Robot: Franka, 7 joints.
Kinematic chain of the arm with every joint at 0, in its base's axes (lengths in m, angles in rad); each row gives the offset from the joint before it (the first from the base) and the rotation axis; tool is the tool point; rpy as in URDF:
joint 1: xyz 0 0 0.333 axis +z
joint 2: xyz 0 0 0 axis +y
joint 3: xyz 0 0 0.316 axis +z
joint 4: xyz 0.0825 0 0 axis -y
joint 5: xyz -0.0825 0 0.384 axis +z
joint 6: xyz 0 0 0 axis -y
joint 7: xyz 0.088 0 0 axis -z
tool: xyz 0 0 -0.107 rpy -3.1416 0 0
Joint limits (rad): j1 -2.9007..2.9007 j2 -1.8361..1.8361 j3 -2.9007..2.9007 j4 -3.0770..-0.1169 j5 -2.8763..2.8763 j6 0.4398..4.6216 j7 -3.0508..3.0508
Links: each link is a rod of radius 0.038 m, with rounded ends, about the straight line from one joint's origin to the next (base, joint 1, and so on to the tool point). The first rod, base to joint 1, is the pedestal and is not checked.
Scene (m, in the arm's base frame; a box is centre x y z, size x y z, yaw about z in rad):
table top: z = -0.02
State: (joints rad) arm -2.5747 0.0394 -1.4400 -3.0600 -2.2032 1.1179 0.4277
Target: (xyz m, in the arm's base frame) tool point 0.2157 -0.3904 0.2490
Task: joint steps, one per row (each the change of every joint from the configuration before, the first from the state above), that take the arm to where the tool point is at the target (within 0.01 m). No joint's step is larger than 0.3 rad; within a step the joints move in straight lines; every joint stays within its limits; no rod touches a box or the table.
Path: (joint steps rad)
1: 0.2547 0.0281 0.2592 0.0621 -0.0743 0.0252 0.0000
2: 0.2546 0.0281 0.2592 0.0622 -0.0743 0.0251 0.0000
3: 0.2547 0.0281 0.2592 0.0621 -0.0744 0.0252 0.0000
4: 0.2546 0.0281 0.2592 0.0621 -0.0743 0.0252 0.0000
5: 0.2547 0.0281 0.2592 0.0622 -0.0743 0.0252 0.0000
6: 0.2547 0.0281 0.2591 0.0621 -0.0743 0.0251 0.0000

